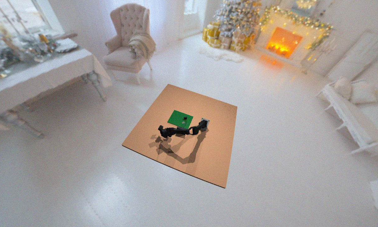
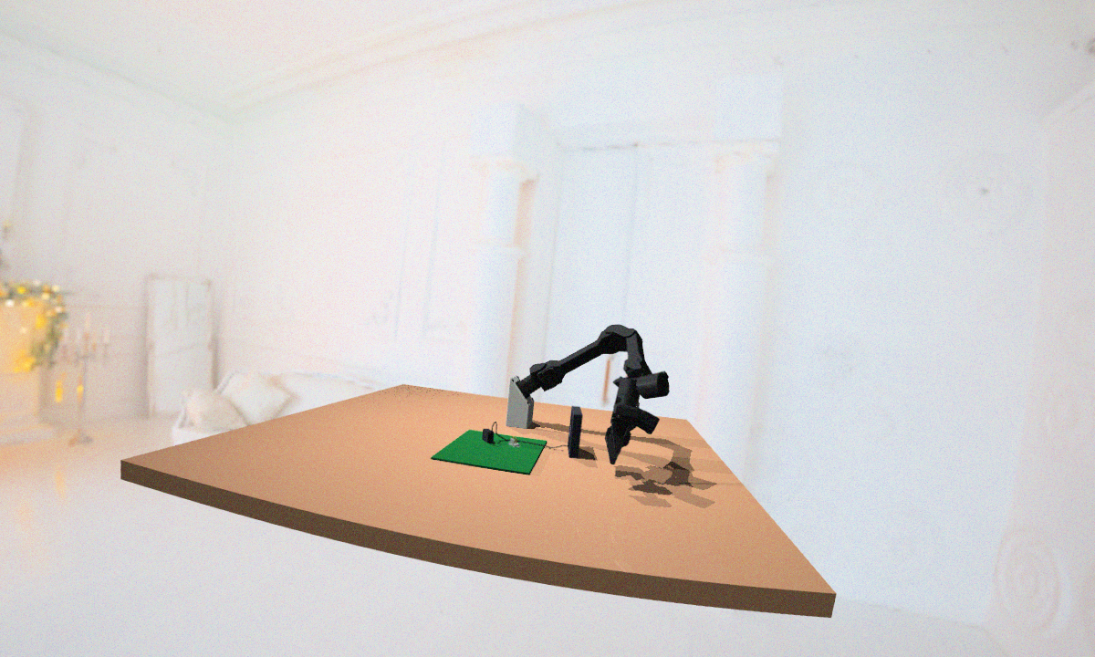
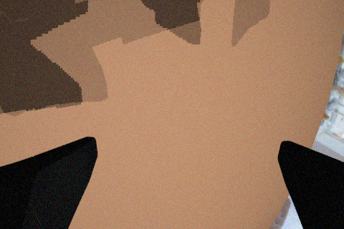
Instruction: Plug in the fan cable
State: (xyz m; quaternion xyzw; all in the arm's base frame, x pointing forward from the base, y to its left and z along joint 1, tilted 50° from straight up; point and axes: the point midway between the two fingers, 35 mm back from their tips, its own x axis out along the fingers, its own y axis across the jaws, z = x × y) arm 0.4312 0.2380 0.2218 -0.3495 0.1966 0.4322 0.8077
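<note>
My gripper tip is 35 cm to the left of the dark plug, 17 cm past it and 3 cm above it. From my gripper tip the other things lie so: green board (32 cm to the right, 12 cm behind, 7 cm below); then black fan (20 cm behind, 12 cm to the right).
</note>
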